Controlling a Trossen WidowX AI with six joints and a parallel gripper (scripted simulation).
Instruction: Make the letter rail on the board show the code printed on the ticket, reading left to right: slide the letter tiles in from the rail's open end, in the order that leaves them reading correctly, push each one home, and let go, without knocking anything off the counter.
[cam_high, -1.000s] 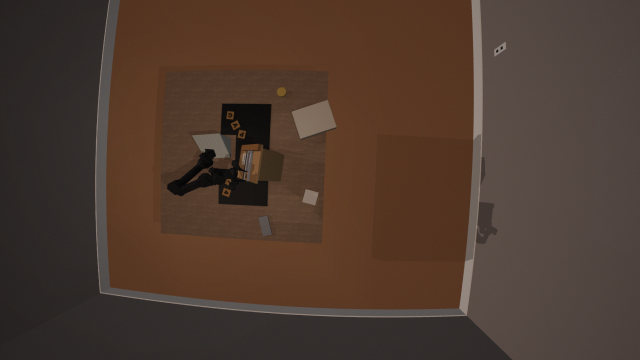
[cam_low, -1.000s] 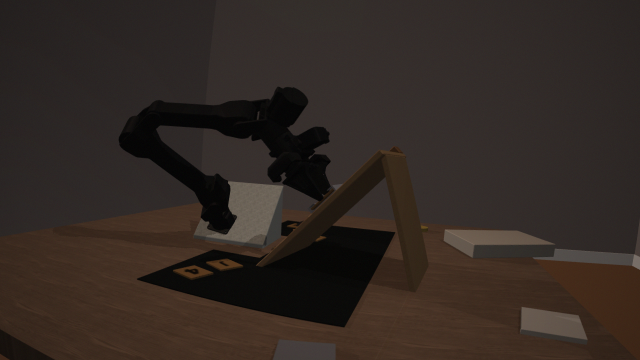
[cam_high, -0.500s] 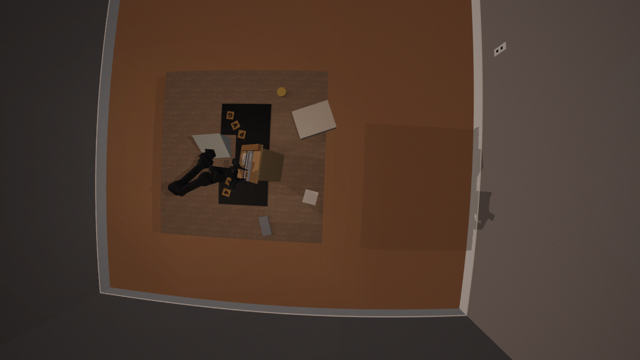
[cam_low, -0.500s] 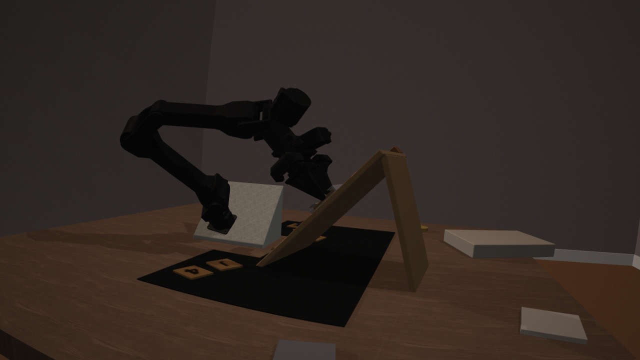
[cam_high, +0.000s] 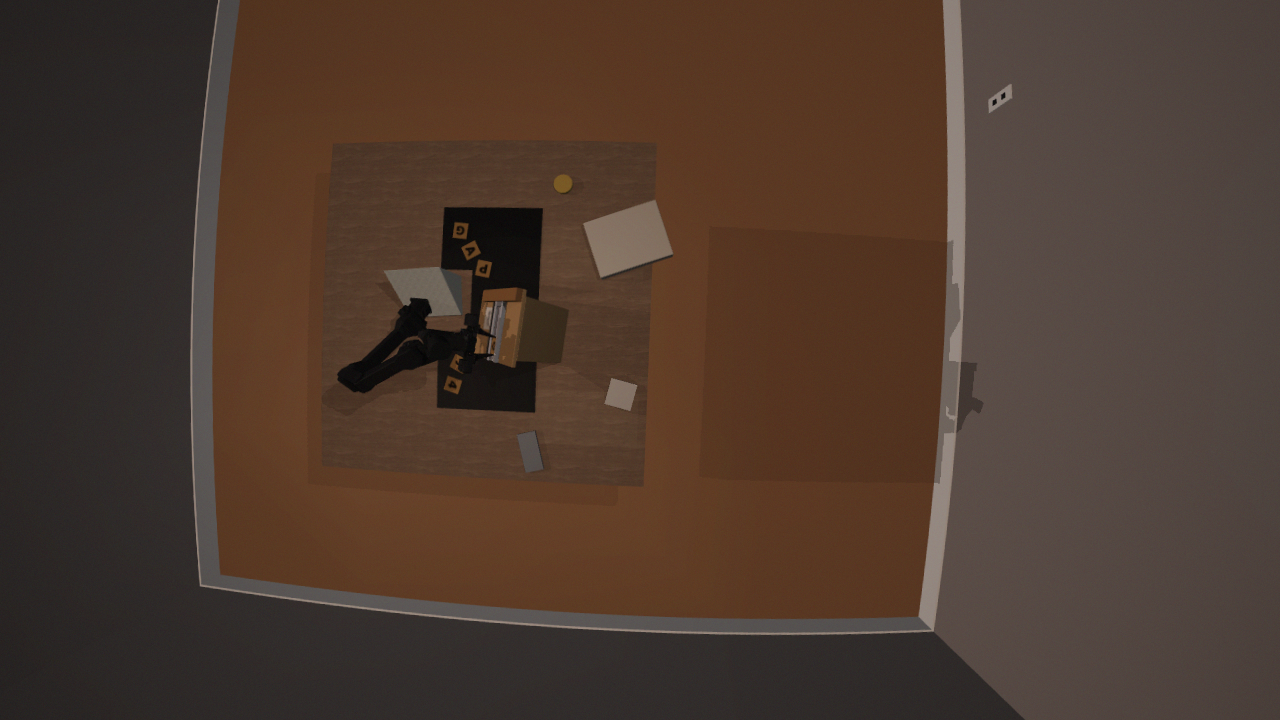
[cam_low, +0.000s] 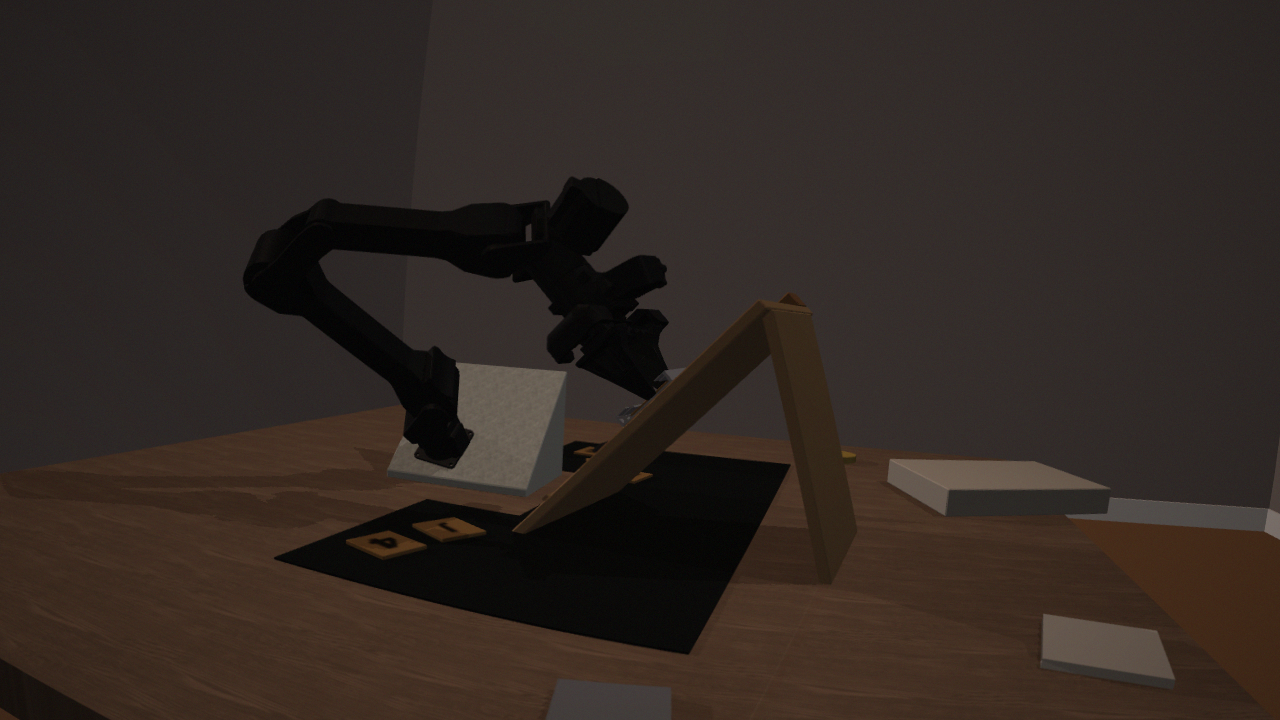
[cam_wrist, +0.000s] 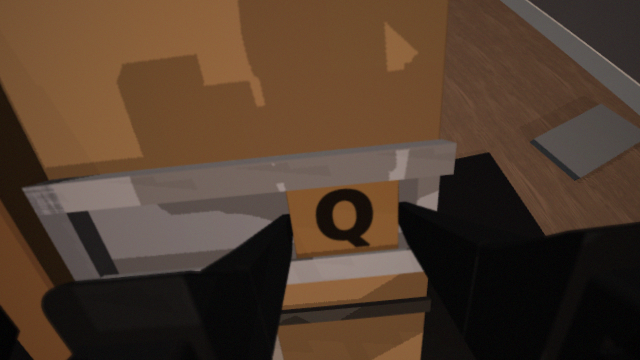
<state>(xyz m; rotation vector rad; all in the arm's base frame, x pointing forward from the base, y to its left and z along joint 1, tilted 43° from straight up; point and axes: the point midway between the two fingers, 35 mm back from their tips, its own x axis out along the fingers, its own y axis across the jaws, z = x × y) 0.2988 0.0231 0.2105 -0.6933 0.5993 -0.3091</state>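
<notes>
My gripper tip is now 100 mm to the right of the white ticket, 80 mm above it and 60 mm past it. Round my gripper tip: black mat 160 mm below, 140 mm to the left, 140 mm behind; q tile right at my gripper tip; j tile 200 mm behind, 150 mm below, 80 mm to the right.
</notes>
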